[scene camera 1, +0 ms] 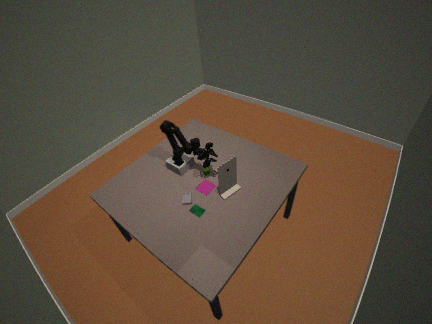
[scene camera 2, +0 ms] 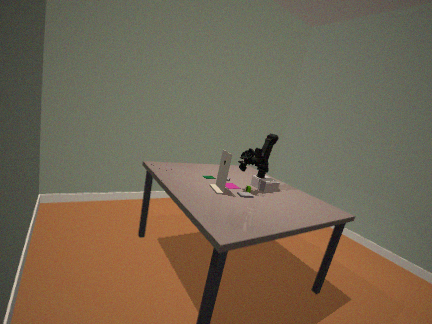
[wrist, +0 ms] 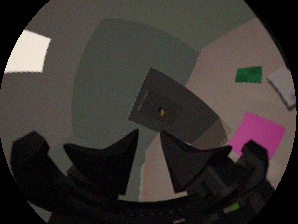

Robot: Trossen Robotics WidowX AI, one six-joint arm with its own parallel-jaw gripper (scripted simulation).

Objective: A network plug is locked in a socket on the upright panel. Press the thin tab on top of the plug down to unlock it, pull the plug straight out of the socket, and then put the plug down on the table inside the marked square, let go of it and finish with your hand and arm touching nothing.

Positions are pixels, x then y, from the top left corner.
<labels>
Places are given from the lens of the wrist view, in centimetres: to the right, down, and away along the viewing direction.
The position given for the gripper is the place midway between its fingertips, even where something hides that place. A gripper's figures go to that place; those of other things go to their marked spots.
gripper (wrist: 149, 132): 0, 3, 10
upright pale panel (wrist: 187, 116): 13, 1, 19
</labels>
